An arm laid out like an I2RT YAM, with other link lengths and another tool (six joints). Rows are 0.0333 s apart.
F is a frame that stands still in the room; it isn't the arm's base.
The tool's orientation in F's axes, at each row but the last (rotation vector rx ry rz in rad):
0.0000, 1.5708, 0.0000
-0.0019, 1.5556, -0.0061
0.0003, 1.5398, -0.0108
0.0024, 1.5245, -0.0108
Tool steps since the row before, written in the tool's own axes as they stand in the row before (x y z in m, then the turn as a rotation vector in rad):
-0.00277, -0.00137, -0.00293, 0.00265, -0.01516, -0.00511
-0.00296, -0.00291, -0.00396, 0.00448, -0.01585, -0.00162
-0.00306, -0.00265, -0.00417, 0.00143, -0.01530, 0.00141
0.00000, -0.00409, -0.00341, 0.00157, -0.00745, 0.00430
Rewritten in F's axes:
-0.00293, -0.00137, 0.00277, -0.00511, -0.01516, -0.00265
-0.00401, -0.00288, 0.00291, -0.00159, -0.01587, -0.00442
-0.00428, -0.00260, 0.00295, 0.00134, -0.01532, -0.00128
-0.00344, -0.00406, -0.00014, 0.00430, -0.00749, -0.00133

